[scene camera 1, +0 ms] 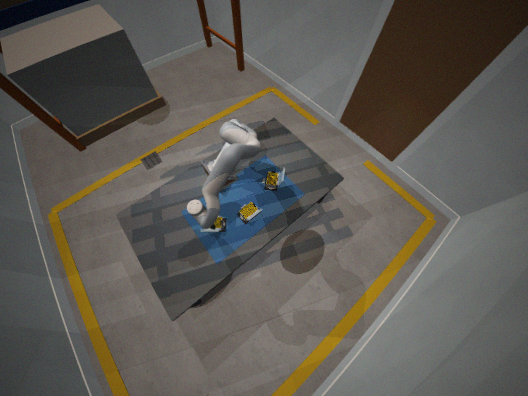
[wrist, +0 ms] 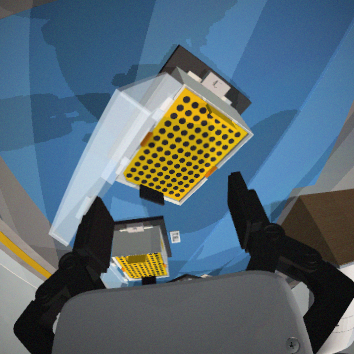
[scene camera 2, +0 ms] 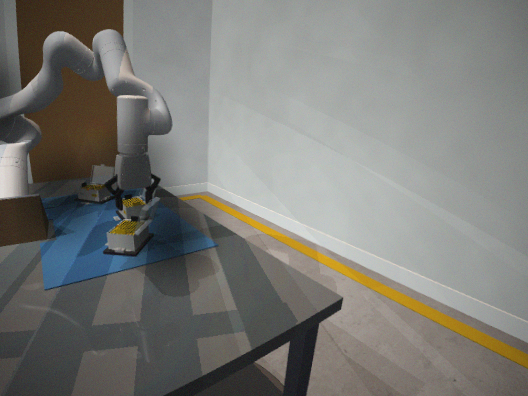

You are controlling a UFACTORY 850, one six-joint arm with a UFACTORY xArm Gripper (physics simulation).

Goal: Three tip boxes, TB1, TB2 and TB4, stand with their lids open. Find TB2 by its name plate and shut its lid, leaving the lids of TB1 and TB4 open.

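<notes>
The near tip box has a yellow tip rack and its clear lid is open, leaning outward. Its name plate does not show in the wrist view. The middle box, TB1, has its lid open; its plate is too small to read. The far box has its lid standing up; its plate cannot be read. My gripper is open and empty, pointing down beside the near box; the arm hides it in scene camera 1.
The boxes stand on a blue mat on a dark grey table. The robot stands on a brown block beside the mat. The middle box is close behind the near one.
</notes>
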